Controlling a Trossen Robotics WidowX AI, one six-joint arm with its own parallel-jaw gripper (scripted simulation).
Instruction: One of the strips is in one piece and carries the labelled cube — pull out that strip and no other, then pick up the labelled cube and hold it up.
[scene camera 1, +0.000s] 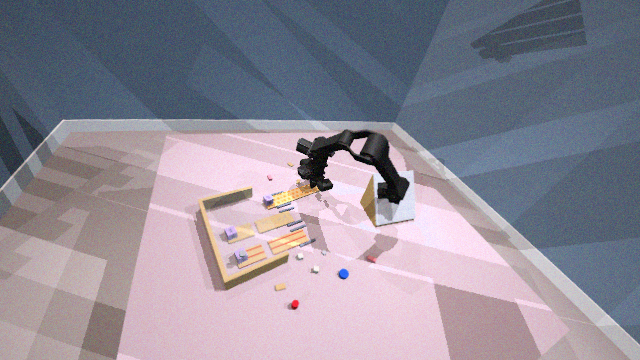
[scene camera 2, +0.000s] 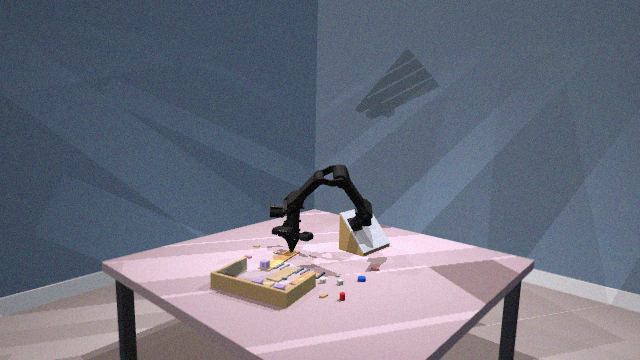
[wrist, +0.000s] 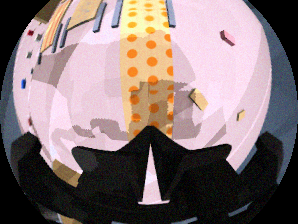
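My gripper (scene camera 1: 311, 187), (wrist: 150, 129) is visible.
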